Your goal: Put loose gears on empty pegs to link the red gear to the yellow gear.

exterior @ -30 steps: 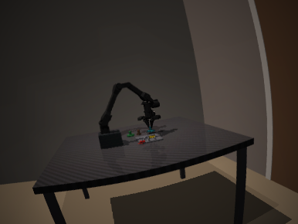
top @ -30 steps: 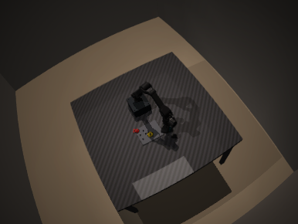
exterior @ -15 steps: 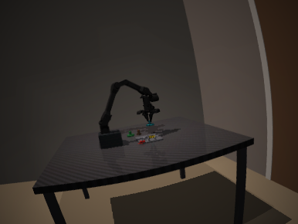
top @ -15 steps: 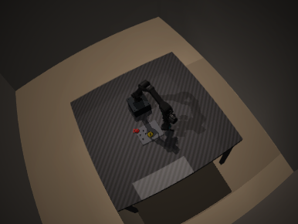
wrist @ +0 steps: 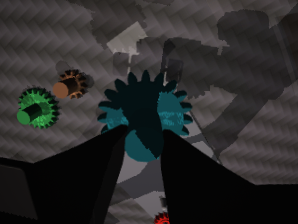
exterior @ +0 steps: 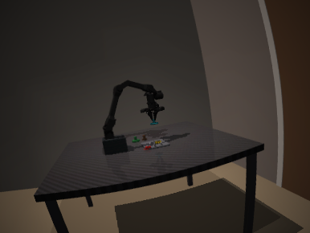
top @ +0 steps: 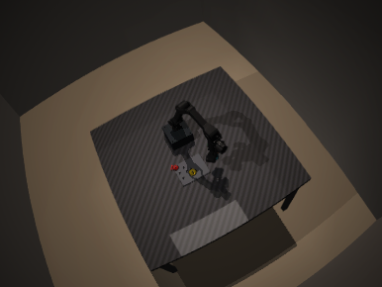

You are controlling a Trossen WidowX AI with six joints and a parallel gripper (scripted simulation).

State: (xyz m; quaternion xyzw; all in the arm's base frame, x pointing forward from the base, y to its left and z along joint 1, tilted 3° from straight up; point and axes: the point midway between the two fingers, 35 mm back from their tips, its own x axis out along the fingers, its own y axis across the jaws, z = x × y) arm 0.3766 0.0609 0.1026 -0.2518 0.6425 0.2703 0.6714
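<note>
Right now the red gear is 15 cm behind my gripper tip, 23 cm to the right of it and 13 cm below it. From my gripper tip the other things lie so: brown gear: 8 cm behind, 7 cm to the left, 13 cm below; then teal gear: 1 cm below; then yellow gear: 5 cm behind, 16 cm to the right, 13 cm below.
</note>
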